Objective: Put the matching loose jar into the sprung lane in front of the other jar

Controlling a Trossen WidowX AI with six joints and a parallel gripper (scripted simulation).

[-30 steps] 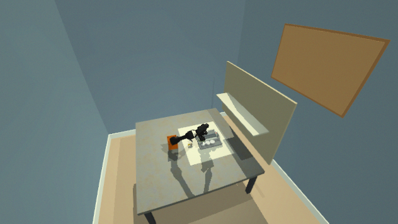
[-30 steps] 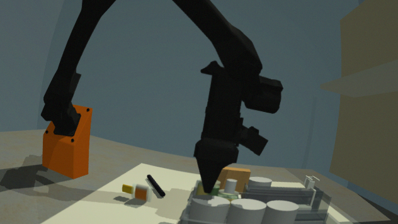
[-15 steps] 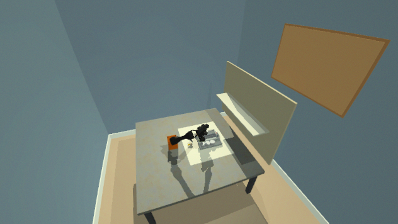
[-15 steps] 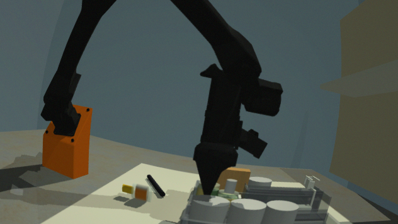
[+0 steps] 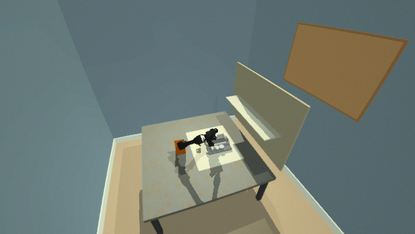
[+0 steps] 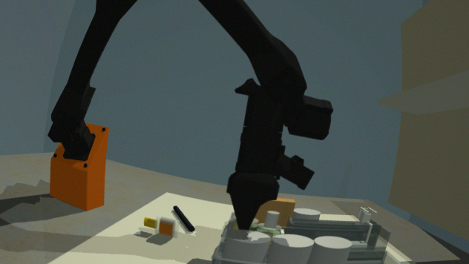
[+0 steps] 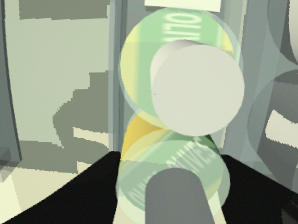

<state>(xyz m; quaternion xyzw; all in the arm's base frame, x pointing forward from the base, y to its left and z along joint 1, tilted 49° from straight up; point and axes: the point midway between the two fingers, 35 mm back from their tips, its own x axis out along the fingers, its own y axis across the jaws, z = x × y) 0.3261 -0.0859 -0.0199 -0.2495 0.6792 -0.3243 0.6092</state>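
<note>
The tan box lies 60 mm ahead of my gripper tip and 120 mm to the left of it. Round my gripper tip: red mark 230 mm ahead, 20 mm to the left, 30 mm above; then clear plastic lane rack 140 mm ahead, 20 mm to the left, 20 mm below; then dark pen 110 mm behind, 120 mm to the left, 30 mm below.
</note>
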